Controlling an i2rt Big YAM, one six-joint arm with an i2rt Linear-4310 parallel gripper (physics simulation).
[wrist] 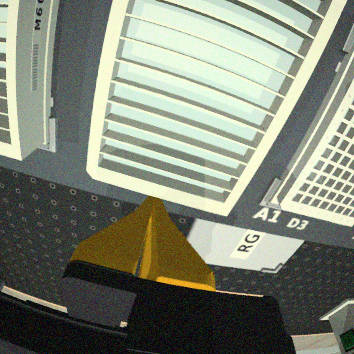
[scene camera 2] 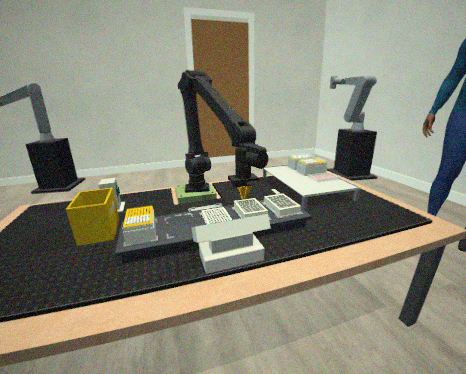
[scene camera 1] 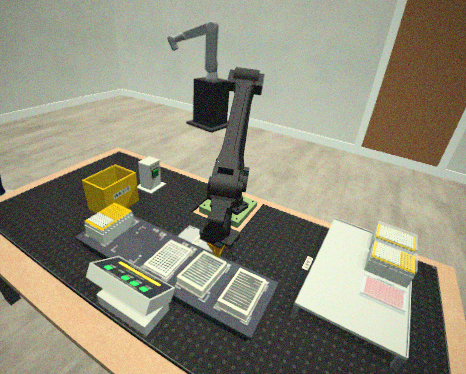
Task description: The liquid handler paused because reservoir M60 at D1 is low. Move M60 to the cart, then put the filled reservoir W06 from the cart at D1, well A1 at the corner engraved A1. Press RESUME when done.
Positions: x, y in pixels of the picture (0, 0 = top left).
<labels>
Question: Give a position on a pink plate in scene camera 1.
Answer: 375, 289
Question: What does my gripper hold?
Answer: Nothing.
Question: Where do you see a white cart platform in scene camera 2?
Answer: At 301, 184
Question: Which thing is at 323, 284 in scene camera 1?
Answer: A white cart platform.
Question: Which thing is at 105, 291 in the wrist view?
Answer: My gripper.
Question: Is my gripper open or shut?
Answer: Shut.
</labels>
